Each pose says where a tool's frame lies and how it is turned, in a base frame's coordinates. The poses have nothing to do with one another.
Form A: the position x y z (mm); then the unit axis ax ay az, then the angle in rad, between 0 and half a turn.
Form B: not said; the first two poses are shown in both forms.
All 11 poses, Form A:
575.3 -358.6 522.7 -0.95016 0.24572 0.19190 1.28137
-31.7 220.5 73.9 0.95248 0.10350 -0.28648 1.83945
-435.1 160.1 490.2 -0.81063 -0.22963 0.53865 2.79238
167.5 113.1 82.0 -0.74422 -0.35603 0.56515 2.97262
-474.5 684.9 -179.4 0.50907 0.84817 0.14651 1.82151
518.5 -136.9 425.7 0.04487 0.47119 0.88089 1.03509
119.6 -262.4 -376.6 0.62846 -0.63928 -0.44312 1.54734
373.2 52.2 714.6 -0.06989 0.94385 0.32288 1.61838
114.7 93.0 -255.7 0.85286 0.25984 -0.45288 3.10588
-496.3 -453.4 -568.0 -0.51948 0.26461 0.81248 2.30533
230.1 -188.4 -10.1 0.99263 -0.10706 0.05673 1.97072
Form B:
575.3 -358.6 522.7 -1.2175 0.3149 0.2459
-31.7 220.5 73.9 1.7520 0.1904 -0.5270
-435.1 160.1 490.2 -2.2636 -0.6412 1.5041
167.5 113.1 82.0 -2.2123 -1.0583 1.6800
-474.5 684.9 -179.4 0.9273 1.5449 0.2669
518.5 -136.9 425.7 0.0464 0.4877 0.9118
119.6 -262.4 -376.6 0.9724 -0.9892 -0.6857
373.2 52.2 714.6 -0.1131 1.5275 0.5225
114.7 93.0 -255.7 2.6489 0.8070 -1.4066
-496.3 -453.4 -568.0 -1.1976 0.6100 1.8730
230.1 -188.4 -10.1 1.9562 -0.2110 0.1118

